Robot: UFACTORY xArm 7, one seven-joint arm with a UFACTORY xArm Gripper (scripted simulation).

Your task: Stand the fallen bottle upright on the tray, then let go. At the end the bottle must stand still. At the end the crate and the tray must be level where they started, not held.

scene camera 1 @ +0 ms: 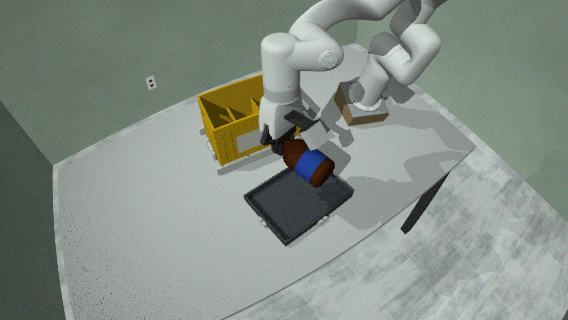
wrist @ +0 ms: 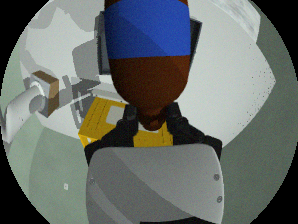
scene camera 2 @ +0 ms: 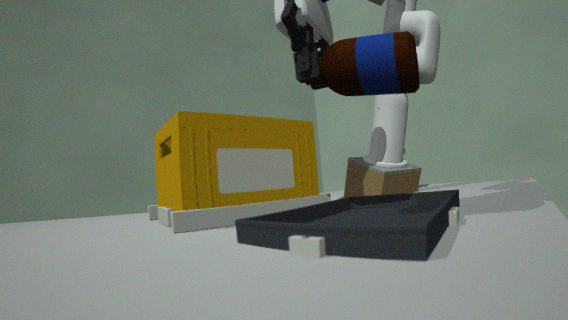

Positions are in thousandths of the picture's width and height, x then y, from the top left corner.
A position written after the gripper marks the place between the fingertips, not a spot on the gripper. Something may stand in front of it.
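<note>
A yellow crate (scene camera 2: 381, 502), (wrist: 347, 511) shares the scene with a dark grey tray (scene camera 1: 510, 636), (wrist: 351, 310). The robot's gripper (scene camera 1: 499, 461), (scene camera 2: 557, 261), (wrist: 508, 453) is visible as well.
</note>
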